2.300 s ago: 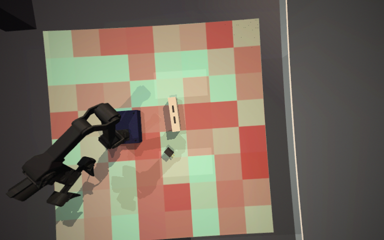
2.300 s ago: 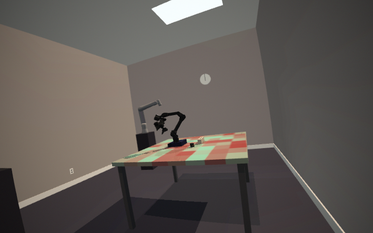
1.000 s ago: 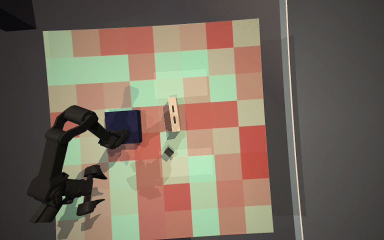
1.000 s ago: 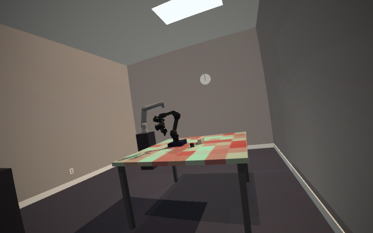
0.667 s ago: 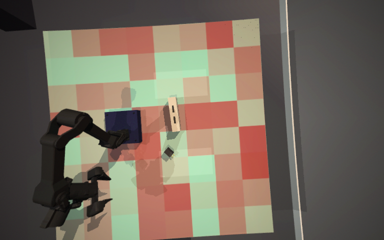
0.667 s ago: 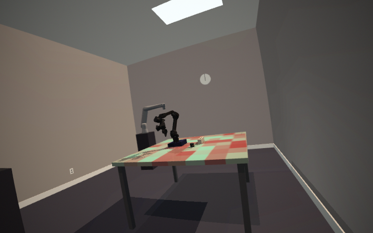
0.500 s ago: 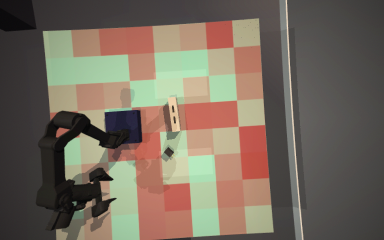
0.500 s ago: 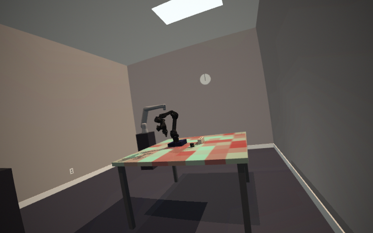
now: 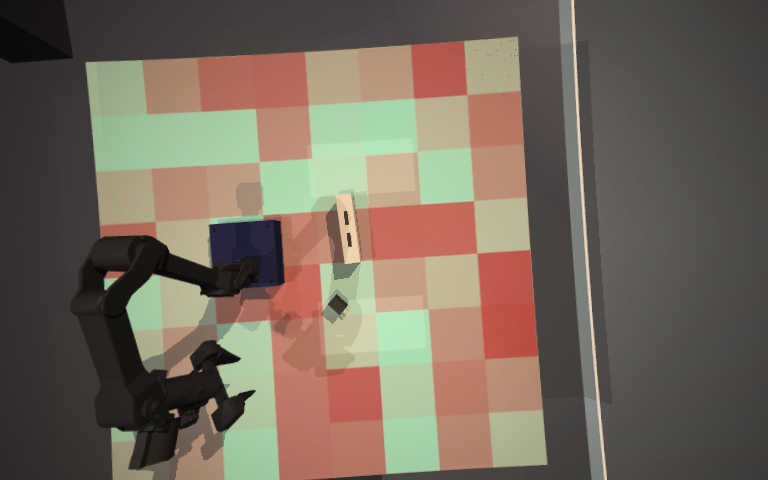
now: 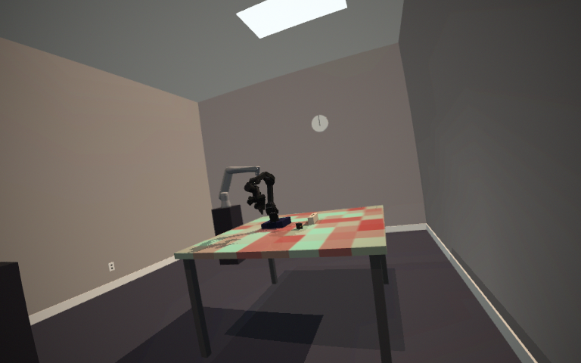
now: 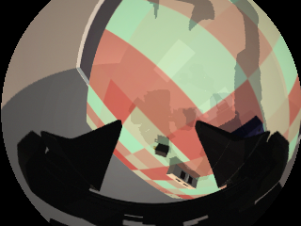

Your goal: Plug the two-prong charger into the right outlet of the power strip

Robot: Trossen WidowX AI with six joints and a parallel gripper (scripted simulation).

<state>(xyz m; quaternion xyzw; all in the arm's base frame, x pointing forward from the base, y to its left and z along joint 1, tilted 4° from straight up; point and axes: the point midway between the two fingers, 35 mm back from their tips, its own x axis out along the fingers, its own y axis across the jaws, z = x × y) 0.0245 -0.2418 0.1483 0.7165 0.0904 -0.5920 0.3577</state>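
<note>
The dark grey charger lies 23 cm ahead of my gripper tip, 14 cm below it and 10 cm to the left of it.
</note>
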